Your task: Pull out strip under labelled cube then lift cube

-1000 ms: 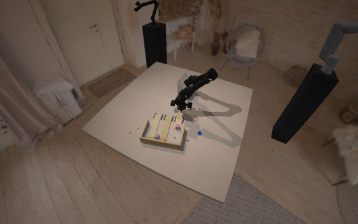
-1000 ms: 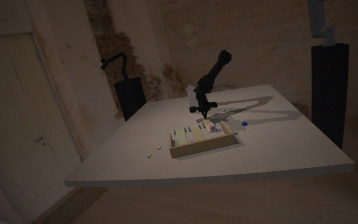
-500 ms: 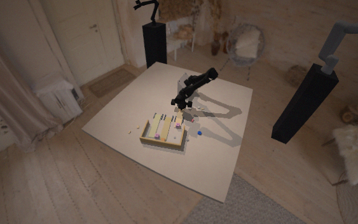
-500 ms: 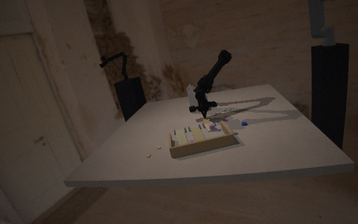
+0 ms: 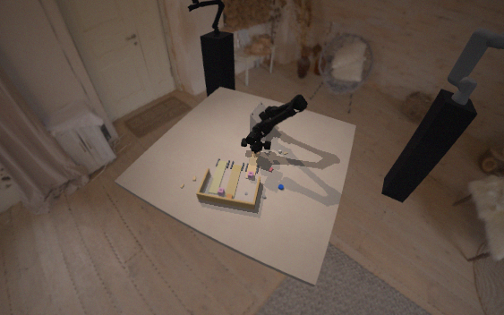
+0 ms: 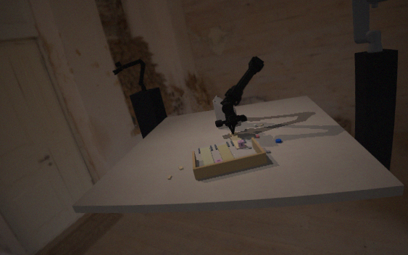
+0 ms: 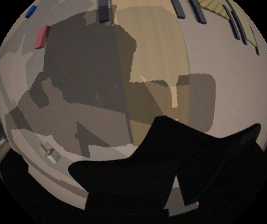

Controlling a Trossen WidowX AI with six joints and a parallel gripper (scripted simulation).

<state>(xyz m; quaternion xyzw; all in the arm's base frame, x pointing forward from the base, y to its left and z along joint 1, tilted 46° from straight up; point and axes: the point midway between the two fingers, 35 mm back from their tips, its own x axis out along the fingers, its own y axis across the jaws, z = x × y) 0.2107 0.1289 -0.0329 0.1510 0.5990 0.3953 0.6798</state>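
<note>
My gripper tip is now 90 mm short of the tan strip and 30 mm to the right of it. The rest, counted from my gripper tip: grey bit (270 mm ahead, 210 mm to the left); then blue piece (260 mm to the left, 160 mm ahead); then red piece (150 mm to the left, 70 mm ahead).
</note>
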